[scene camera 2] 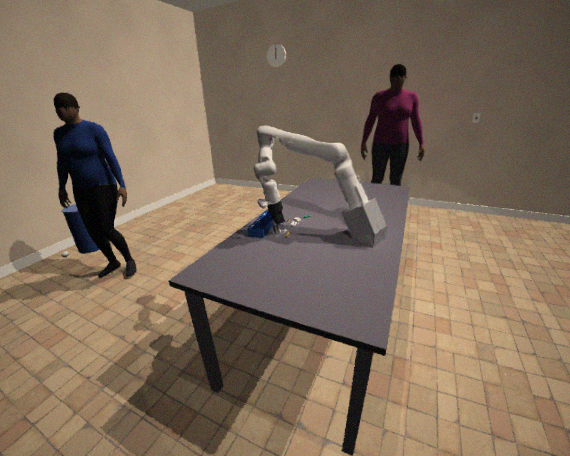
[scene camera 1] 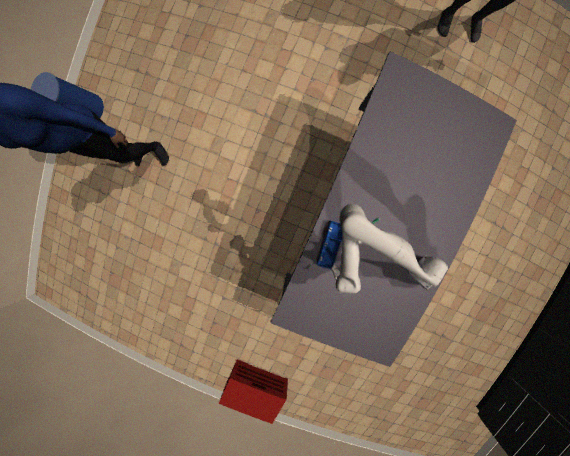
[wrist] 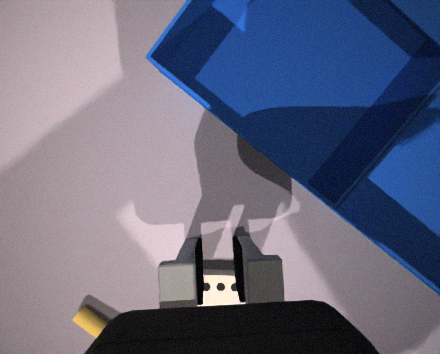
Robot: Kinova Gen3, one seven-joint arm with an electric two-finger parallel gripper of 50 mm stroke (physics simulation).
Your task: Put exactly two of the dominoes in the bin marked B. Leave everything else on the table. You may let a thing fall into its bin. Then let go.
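Places are measured from the arm's base along level axes (x up, y left, z back), in centimetres.
Pixels of known places: gripper, fingertip midpoint: (scene camera 2: pixel 277 232) (wrist: pixel 218 260); arm's base, origin of the base link: (scene camera 2: pixel 358 205).
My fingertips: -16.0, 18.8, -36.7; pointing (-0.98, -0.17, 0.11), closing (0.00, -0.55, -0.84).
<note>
Ahead of a thing's pixels: the offset from my fingertips to its top centre, as dx, dy, dz. Level surfaces: height alone.
My gripper (wrist: pixel 218 260) (scene camera 2: pixel 279 230) is shut on a white domino @[+0.5, -2.5, +1.8] (wrist: pixel 220 295) with black dots, low over the table beside the blue bins. The arm hides it in scene camera 1. The blue bins @[+4.4, -2.4, -10.5] (scene camera 1: pixel 327 252) (scene camera 2: pixel 258 230) (wrist: pixel 300 65) stand joined in a row; in the wrist view they lie ahead and to the right of the fingers, apart from them. No letter on them can be read, so I cannot tell which is B. Small whitish pieces @[+0.5, -13.6, +1.7] (scene camera 2: pixel 296 221) lie on the table beyond the gripper, too small to tell whether they are dominoes.
A yellow piece @[+1.1, +0.2, +6.4] (wrist: pixel 90 321) (scene camera 2: pixel 287 234) lies close to the gripper, left in the wrist view. A small green thing @[+0.8, -26.6, +3.3] (scene camera 1: pixel 376 220) (scene camera 2: pixel 307 216) lies farther off on the grey table @[dx -0.2] (scene camera 1: pixel 440 125) (scene camera 2: pixel 300 280). The arm's grey base block (scene camera 2: pixel 367 222) stands on the table. Two people stand off the table.
</note>
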